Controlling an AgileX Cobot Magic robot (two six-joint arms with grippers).
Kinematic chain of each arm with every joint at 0, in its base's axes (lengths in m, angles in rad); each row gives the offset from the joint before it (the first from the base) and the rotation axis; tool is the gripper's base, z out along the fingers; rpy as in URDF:
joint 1: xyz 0 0 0.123 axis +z
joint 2: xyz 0 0 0 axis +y
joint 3: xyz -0.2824 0 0.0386 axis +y
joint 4: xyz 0.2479 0 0.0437 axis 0.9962 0 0.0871
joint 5: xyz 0 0 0 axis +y
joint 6: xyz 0.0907 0 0.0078 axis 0.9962 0 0.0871
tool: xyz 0 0 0 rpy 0 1.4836 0
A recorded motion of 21 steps. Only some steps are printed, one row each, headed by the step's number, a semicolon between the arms.
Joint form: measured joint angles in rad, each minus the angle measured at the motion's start. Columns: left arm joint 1, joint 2, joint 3, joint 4, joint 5, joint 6; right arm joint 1, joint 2, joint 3, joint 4, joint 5, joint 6.
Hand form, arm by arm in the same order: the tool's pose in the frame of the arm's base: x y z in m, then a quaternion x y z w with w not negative. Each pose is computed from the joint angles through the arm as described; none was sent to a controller.
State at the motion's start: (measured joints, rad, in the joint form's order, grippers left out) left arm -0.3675 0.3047 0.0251 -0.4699 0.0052 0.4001; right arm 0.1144 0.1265 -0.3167 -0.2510 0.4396 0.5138
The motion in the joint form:
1: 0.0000 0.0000 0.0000 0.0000 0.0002 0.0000; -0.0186 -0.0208 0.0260 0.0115 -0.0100 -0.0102
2: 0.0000 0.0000 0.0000 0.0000 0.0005 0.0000; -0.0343 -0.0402 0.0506 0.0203 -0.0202 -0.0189
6: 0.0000 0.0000 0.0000 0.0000 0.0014 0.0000; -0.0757 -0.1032 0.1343 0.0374 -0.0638 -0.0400
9: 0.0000 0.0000 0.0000 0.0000 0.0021 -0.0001; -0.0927 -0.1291 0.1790 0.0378 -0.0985 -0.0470
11: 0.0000 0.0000 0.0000 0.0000 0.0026 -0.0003; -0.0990 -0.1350 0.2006 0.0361 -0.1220 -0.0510
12: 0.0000 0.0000 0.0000 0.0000 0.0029 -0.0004; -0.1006 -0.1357 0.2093 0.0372 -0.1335 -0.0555
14: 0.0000 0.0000 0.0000 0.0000 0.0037 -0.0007; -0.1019 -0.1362 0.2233 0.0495 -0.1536 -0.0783
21: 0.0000 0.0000 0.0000 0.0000 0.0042 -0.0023; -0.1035 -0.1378 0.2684 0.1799 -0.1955 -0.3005
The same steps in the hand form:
1: 0.0737 -0.0287 0.1832 0.11775 0.78012 -0.13422 0.59961; 0.0491 -0.0043 0.2664 0.10364 0.74961 0.08680 0.64793
2: 0.0737 -0.0287 0.1832 0.11780 0.78019 -0.13425 0.59950; 0.0483 -0.0047 0.2601 0.10703 0.74783 0.08368 0.64984
6: 0.0737 -0.0287 0.1831 0.11796 0.78042 -0.13434 0.59915; 0.0467 -0.0053 0.2394 0.11371 0.74000 0.07456 0.65872
9: 0.0737 -0.0287 0.1831 0.11805 0.78060 -0.13444 0.59888; 0.0473 -0.0054 0.2290 0.11389 0.73486 0.06956 0.66496
11: 0.0737 -0.0288 0.1830 0.11806 0.78074 -0.13455 0.59867; 0.0483 -0.0053 0.2243 0.11196 0.73264 0.06708 0.66799
12: 0.0736 -0.0288 0.1830 0.11807 0.78082 -0.13461 0.59855; 0.0489 -0.0052 0.2224 0.11004 0.73184 0.06632 0.66925
14: 0.0736 -0.0288 0.1829 0.11810 0.78103 -0.13477 0.59823; 0.0499 -0.0045 0.2195 0.10341 0.73095 0.06488 0.67143
21: 0.0736 -0.0288 0.1829 0.11756 0.78125 -0.13530 0.59793; 0.0526 -0.0010 0.2079 0.05511 0.73840 0.04576 0.67055

